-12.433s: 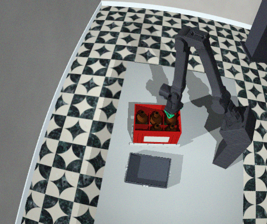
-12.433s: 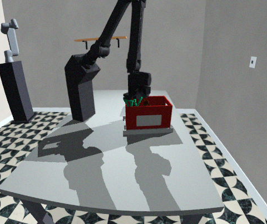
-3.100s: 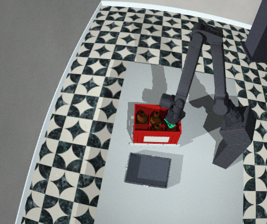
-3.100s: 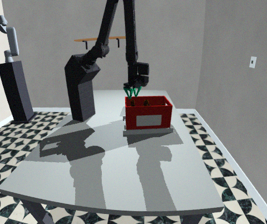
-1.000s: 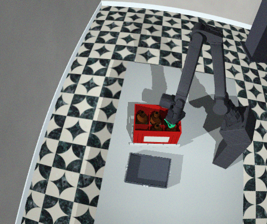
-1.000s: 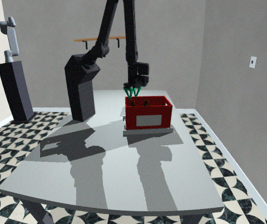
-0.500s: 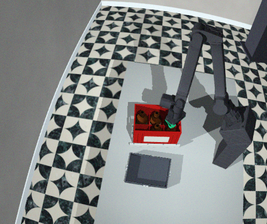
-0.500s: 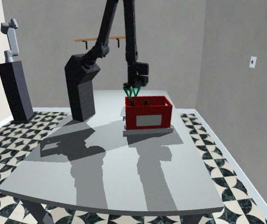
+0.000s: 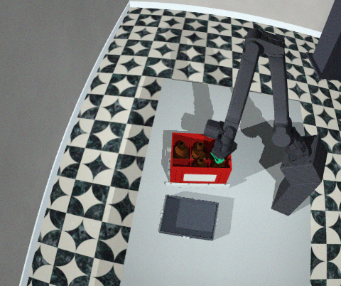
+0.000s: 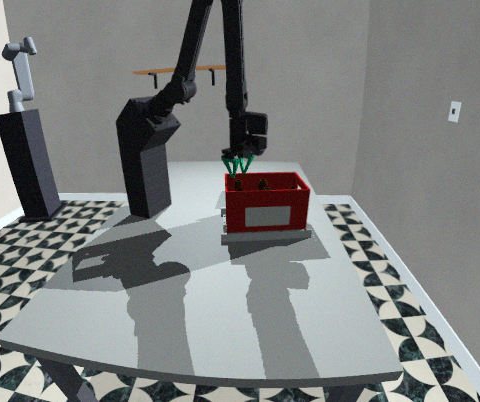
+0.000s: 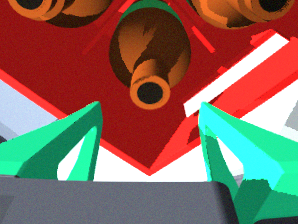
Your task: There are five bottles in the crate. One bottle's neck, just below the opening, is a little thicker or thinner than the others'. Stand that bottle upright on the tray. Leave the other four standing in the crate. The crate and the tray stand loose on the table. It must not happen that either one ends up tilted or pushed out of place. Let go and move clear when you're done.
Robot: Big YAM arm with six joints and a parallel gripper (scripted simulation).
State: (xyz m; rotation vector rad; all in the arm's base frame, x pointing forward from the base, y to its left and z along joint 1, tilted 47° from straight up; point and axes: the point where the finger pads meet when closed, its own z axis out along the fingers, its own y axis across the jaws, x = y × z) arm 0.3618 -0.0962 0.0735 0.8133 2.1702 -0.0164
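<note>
Now: hand 11 cm above the crate, 8 cm short of it and 5 cm to the left of it. The rest, counted from my hand: dark grey tray: 22 cm to the left, 18 cm below, 15 cm ahead; then glass bottle: 10 cm below, 9 cm to the right, 8 cm ahead.
</note>
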